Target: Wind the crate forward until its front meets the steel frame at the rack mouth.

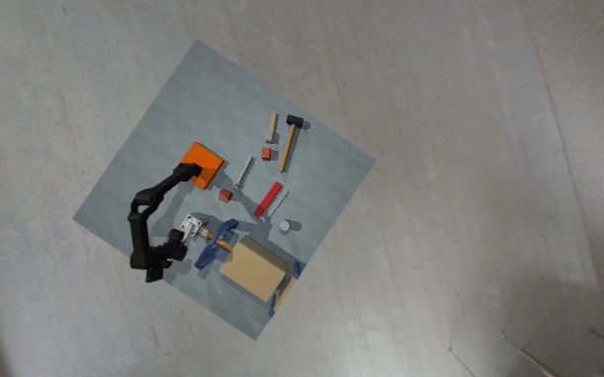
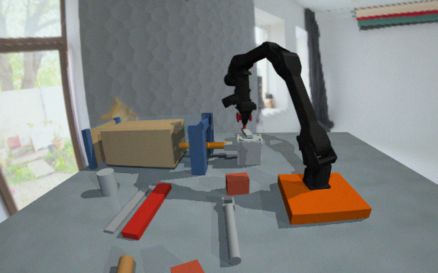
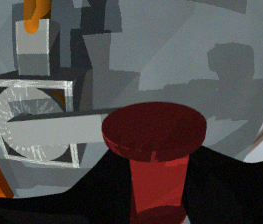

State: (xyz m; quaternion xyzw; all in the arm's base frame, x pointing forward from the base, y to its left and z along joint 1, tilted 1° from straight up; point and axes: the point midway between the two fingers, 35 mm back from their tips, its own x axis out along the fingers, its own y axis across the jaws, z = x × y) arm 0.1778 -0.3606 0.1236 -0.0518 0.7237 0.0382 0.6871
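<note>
The grey winch lies 30 mm behind my gripper tip, 90 mm to the left of it and 80 mm below it. Also, from my gripper tip: grey crank handle 40 mm to the left, 10 mm below; then red knob 20 mm above; then frame 150 mm ahead, 90 mm to the left, 10 mm below.
</note>
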